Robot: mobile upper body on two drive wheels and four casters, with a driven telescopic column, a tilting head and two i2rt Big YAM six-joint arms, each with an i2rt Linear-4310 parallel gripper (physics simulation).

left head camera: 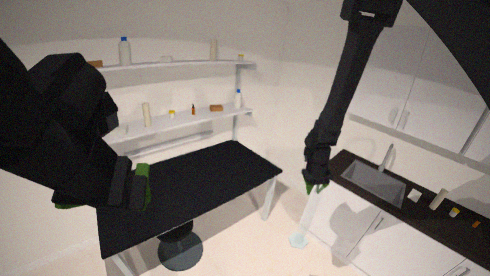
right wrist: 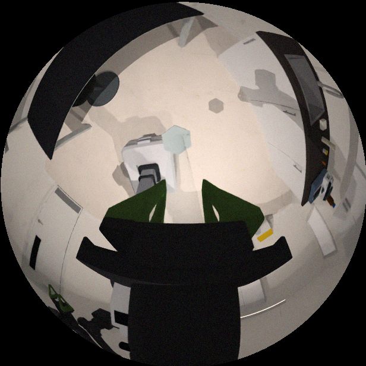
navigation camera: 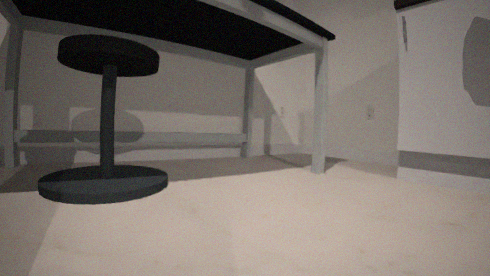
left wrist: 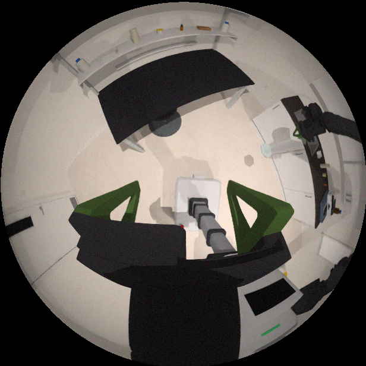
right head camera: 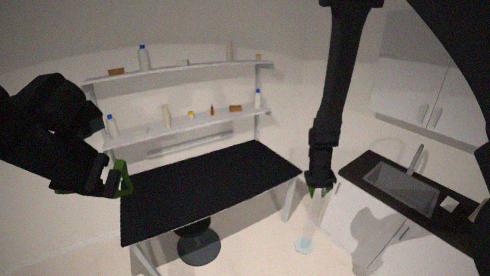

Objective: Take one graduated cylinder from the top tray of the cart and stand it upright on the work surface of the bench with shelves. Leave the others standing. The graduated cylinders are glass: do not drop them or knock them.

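Frame: origin at the left arm's base, x ahead, y left, z up, level; metres.
Where they show: left gripper, fingertip midpoint: [left head camera: 124,198] [right head camera: 113,189]; right gripper, fingertip midpoint: [left head camera: 312,193] [right head camera: 316,197].
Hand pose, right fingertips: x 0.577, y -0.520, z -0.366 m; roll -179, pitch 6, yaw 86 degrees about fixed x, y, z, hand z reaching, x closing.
Each offset is from my right fingertips to the top centre of the thing. "*": to the spot under its first point. Level surfaces: height alone.
A clear glass graduated cylinder @[* dz -0.244, dx -0.053, dy +0.011 m] [left head camera: 298,240] [right head camera: 304,245] [left wrist: 266,150] [right wrist: 176,140] with a pale hexagonal foot hangs foot down, off the floor, from my right gripper [left head camera: 316,189] [right head camera: 320,191] [right wrist: 183,184], which is shut on its upper part. The bench with shelves has a black work surface @[dz -0.525 m] [left head camera: 200,185] [right head camera: 210,185] [left wrist: 175,90] ahead; in the head views the cylinder shows to the right of the bench. My left gripper [left head camera: 106,196] [right head camera: 94,187] [left wrist: 183,185] is open and empty, and overlaps the bench's left end in the left head view. The cart and the other cylinders do not show.
Bottles, jars and boxes stand on the bench's shelves @[dz -0.008, dx +0.948, dy +0.761 m] [left head camera: 185,119] [right head camera: 190,122]. A round stool [left head camera: 180,251] [right head camera: 199,247] [left wrist: 165,124] [navigation camera: 108,120] stands at the bench's front side. A sink counter @[dz -0.377 m] [left head camera: 345,159] [right head camera: 367,159] with white cabinets [navigation camera: 440,125] is at the right.
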